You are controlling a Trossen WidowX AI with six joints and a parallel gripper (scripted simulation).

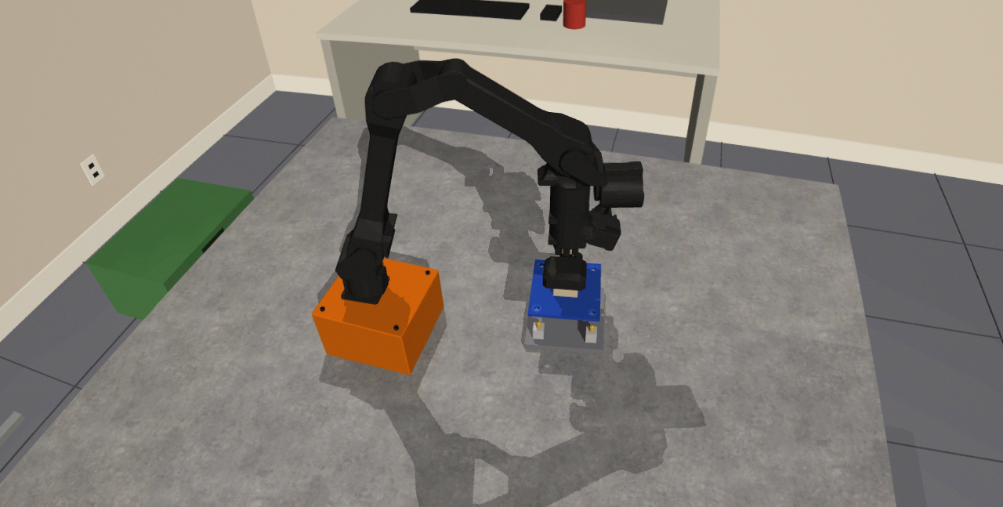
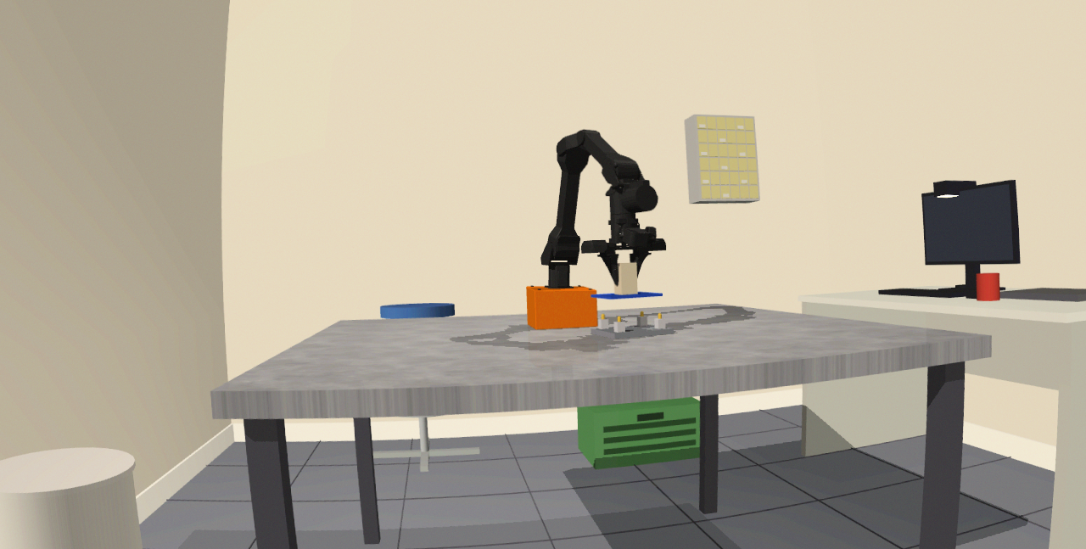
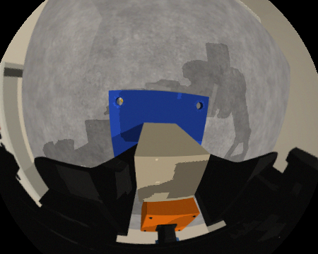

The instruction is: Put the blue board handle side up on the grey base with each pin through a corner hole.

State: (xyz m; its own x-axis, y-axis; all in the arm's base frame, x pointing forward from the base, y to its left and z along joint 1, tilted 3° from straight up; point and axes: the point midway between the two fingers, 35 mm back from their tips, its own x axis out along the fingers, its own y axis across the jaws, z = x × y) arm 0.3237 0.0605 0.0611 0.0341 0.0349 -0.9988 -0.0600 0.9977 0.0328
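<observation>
The grey base is 100 mm below my gripper tip and 10 mm to the left of it. Also, from my gripper tip: blue board: right at my gripper tip.
</observation>
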